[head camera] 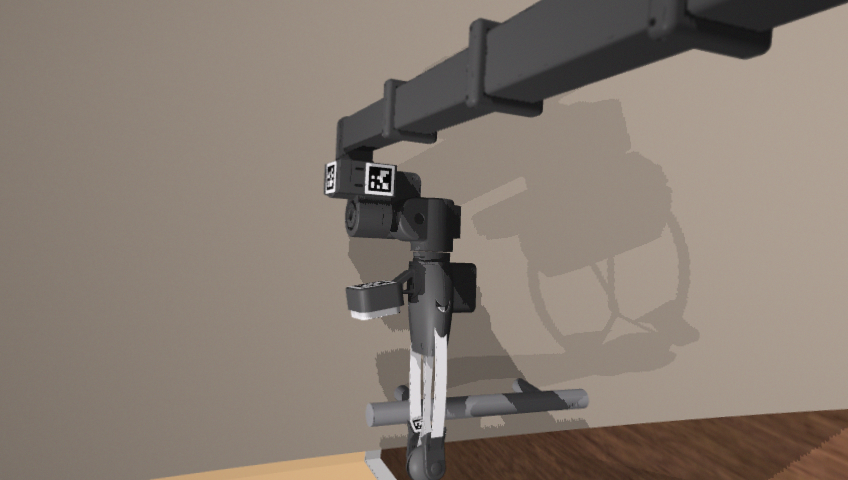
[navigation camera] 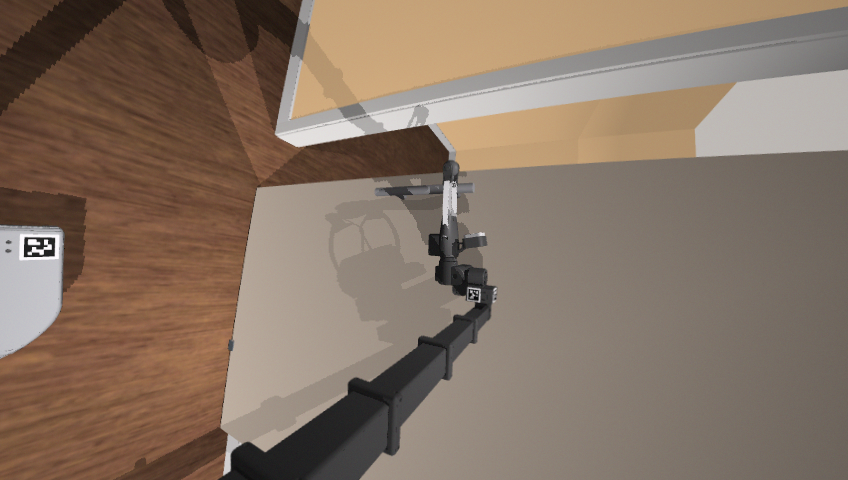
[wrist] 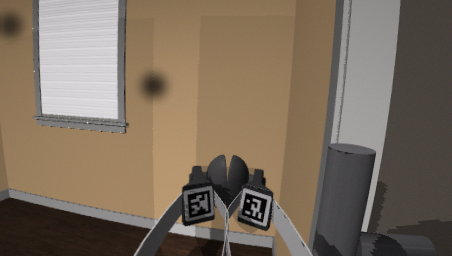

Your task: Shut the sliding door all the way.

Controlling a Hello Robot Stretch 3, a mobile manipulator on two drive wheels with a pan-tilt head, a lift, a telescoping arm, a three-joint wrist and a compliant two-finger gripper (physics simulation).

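Frame: origin at the robot's base, x ahead, y left, z up, level; metres.
Seen in the pictures: gripper, fingertip midpoint: (navigation camera: 451, 160) (wrist: 228, 172).
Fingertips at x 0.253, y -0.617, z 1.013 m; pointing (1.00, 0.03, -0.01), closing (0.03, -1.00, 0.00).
Note:
A point is followed by its place in that frame.
The sliding door (head camera: 178, 237) {z 1.257, x 0.009, y -0.721 m} (navigation camera: 654, 327) {z 1.448, x -0.101, y -0.707 m} (wrist: 425, 100) {z 1.081, x 0.220, y -0.747 m} is a large grey-beige panel. In the navigation view, an open gap showing the room behind lies between its edge and the white door frame (navigation camera: 505, 98) {z 1.088, x 0.530, y -0.886 m}. A grey bar handle (head camera: 517, 403) {z 0.859, x 0.196, y -0.675 m} (navigation camera: 410, 190) {z 0.871, x 0.197, y -0.675 m} (wrist: 345, 200) {z 1.024, x 0.188, y -0.682 m} stands out from the door near that edge. My gripper (head camera: 426, 462) {z 1.013, x 0.253, y -0.617 m} (navigation camera: 451, 168) {z 1.013, x 0.253, y -0.617 m} (wrist: 228, 172) {z 1.013, x 0.253, y -0.617 m} is shut, with its fingertips together and nothing between them. In the head view its fingers cross over the handle and the tips reach past it. In the wrist view the handle is to the right of the fingers; contact cannot be told.
Wood floor (head camera: 624, 443) {z 0.000, x 0.539, y -1.368 m} (navigation camera: 148, 267) {z 0.001, x -0.082, y -0.385 m} shows beside the door, and an orange-tan wall (wrist: 240, 90) {z 1.100, x 1.518, y -0.650 m} with a blinds-covered window (wrist: 79, 60) {z 1.285, x 1.665, y 0.579 m} stands behind the doorway. Part of my base (navigation camera: 26, 291) {z 0.160, x -0.106, y -0.112 m} shows at the left of the navigation view. The extended arm (head camera: 547, 59) {z 1.119, x -0.091, y -0.294 m} (navigation camera: 380, 386) {z 1.106, x -0.077, y -0.220 m} runs in front of the door.

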